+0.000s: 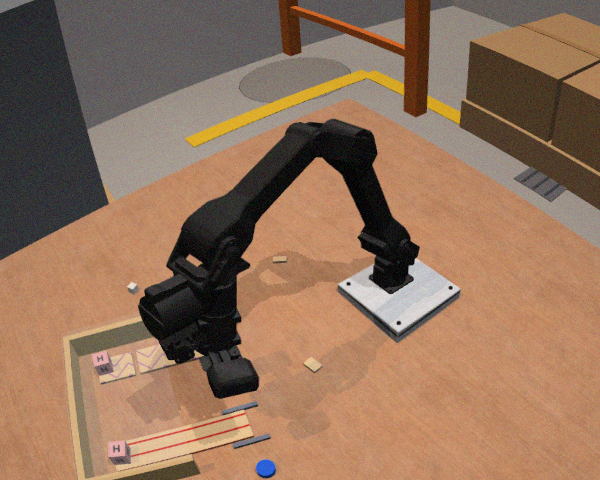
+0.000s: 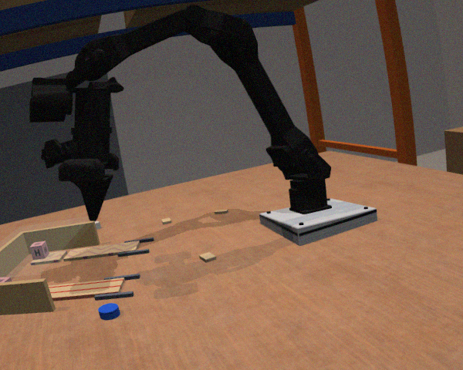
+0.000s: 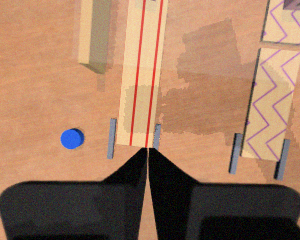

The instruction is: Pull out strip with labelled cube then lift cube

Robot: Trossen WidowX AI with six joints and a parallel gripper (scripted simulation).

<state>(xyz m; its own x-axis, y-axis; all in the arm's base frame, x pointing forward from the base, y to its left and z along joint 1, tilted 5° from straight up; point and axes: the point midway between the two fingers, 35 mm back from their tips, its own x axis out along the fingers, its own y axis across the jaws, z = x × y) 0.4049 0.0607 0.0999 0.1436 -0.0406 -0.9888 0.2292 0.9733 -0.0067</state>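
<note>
The blue disc is 10 mm ahead of my gripper tip, 120 mm to the left of it and 100 mm below it. Round my gripper tip: white cube: 380 mm to the right, 100 mm below.
</note>
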